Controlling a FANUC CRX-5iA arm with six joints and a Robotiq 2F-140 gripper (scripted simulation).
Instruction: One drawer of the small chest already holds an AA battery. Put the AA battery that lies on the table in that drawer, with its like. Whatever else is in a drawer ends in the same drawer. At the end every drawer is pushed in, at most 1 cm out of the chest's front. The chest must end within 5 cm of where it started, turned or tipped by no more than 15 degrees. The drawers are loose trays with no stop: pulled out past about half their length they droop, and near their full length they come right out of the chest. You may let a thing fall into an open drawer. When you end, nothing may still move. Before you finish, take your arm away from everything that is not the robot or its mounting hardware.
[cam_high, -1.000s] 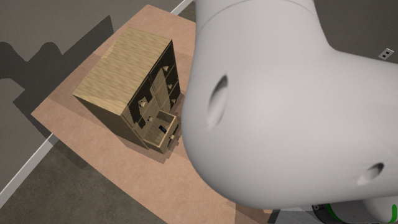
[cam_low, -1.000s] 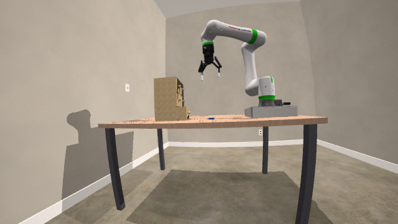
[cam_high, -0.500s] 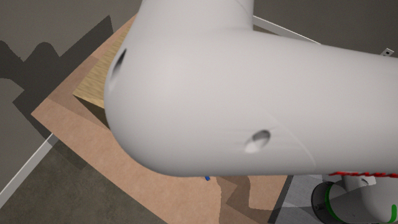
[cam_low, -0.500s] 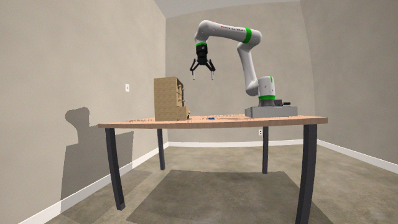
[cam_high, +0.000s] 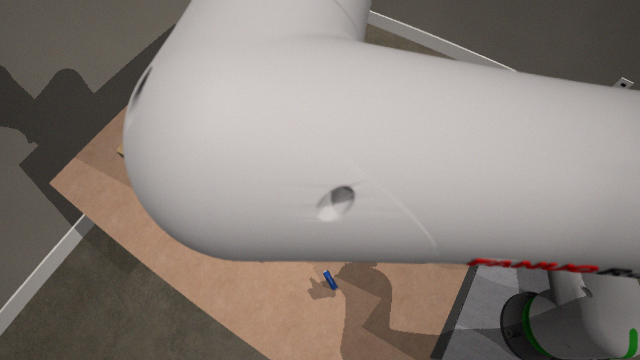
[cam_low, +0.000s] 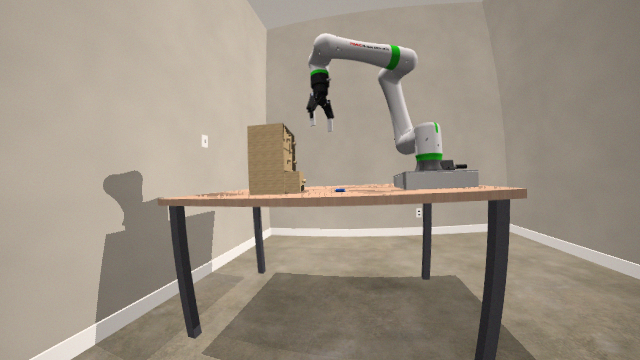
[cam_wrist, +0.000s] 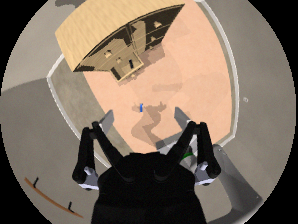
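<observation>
Now: the blue AA battery 31 cm below my hand, 8 cm behind it and 5 cm to the left of it. Also, from my hand: orange-brown thing: 29 cm below, 26 cm ahead, 7 cm to the right; dark battery: 30 cm below, 16 cm ahead, 1 cm to the left.
</observation>
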